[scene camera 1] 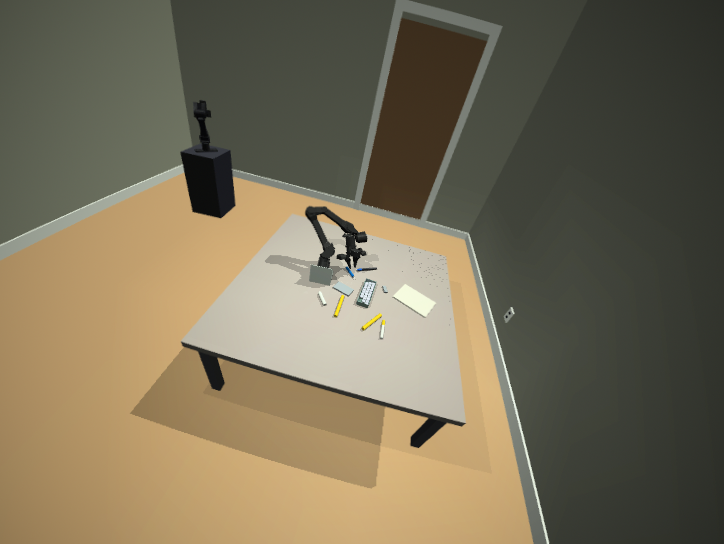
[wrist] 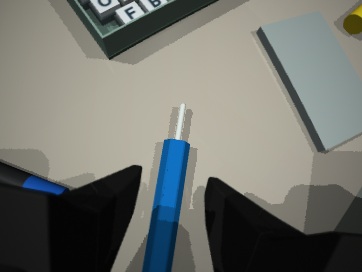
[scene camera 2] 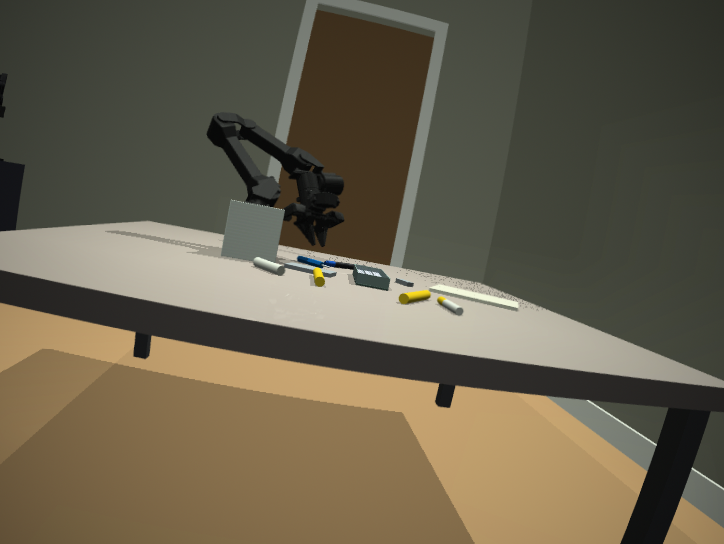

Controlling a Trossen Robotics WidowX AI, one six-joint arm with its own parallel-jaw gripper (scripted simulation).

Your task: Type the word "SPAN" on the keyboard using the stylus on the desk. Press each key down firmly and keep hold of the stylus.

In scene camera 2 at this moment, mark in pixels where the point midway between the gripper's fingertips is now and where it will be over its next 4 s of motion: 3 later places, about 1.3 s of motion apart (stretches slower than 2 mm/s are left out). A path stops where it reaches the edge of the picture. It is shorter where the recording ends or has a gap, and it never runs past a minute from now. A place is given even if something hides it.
My gripper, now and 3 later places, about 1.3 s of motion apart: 318, 245; 315, 258; 318, 250; 343, 236
